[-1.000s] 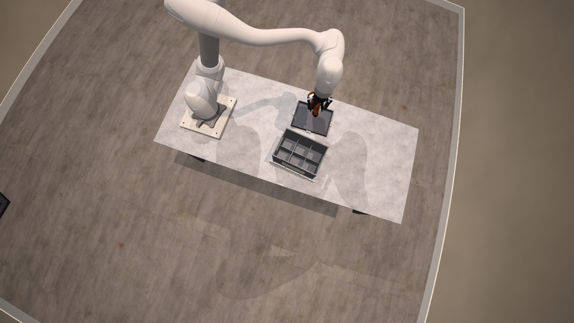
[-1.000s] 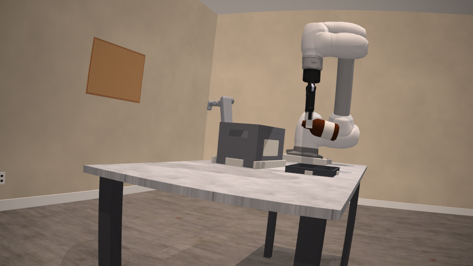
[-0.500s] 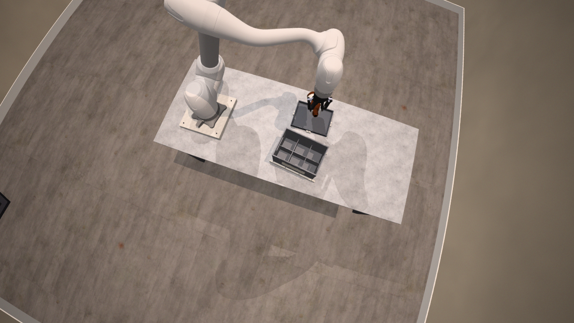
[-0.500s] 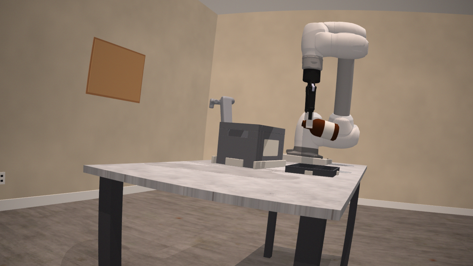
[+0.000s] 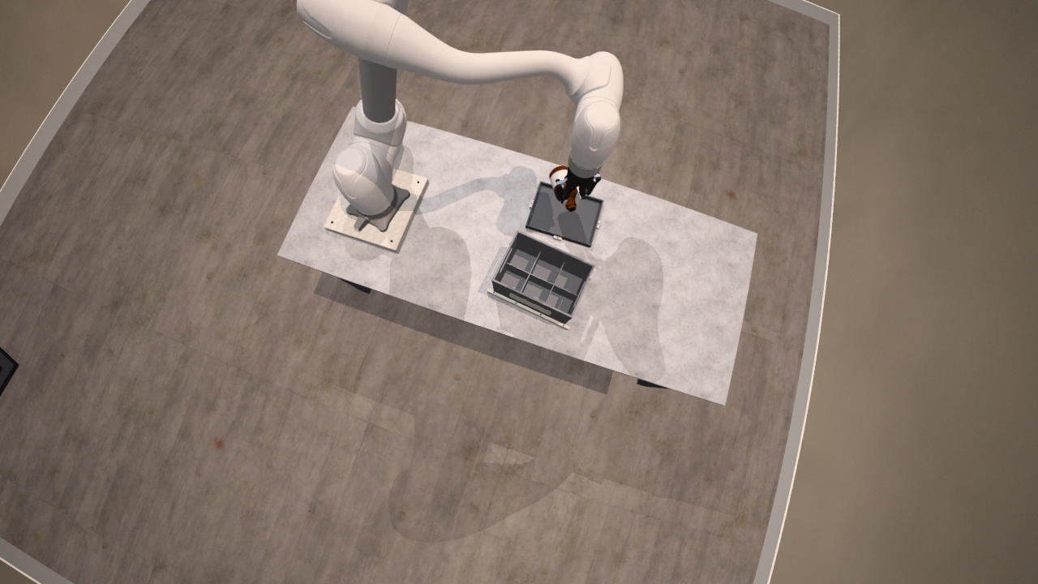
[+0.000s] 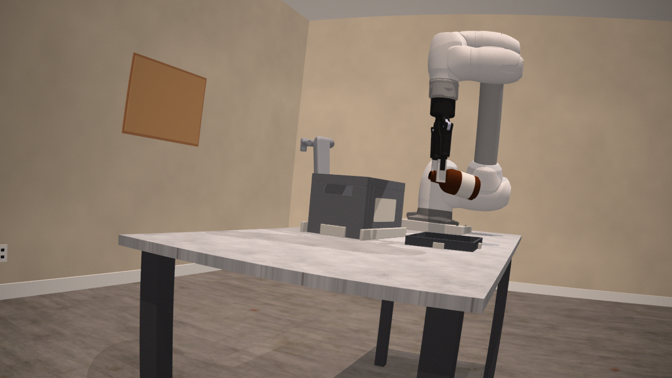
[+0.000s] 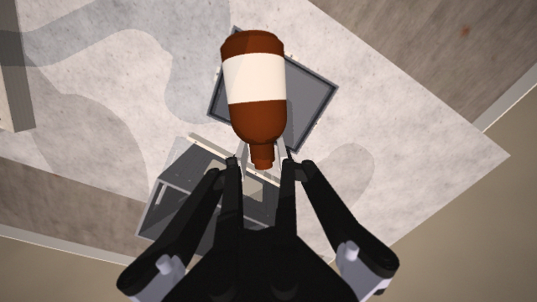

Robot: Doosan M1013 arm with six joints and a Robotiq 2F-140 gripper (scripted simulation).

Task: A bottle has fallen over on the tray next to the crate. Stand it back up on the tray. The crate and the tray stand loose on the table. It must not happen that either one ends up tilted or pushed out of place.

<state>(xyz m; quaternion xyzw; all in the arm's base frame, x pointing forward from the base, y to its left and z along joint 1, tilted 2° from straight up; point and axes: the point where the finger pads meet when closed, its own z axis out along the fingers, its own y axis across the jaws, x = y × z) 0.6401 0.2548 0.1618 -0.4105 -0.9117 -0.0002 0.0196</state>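
My gripper is now 4 cm to the right of the brown bottle, 3 cm past it and 3 cm above it. Also, from my hand: grey crate: 24 cm to the right, 13 cm below, 3 cm ahead; then dark tray: 20 cm below, 4 cm to the left, 1 cm behind.
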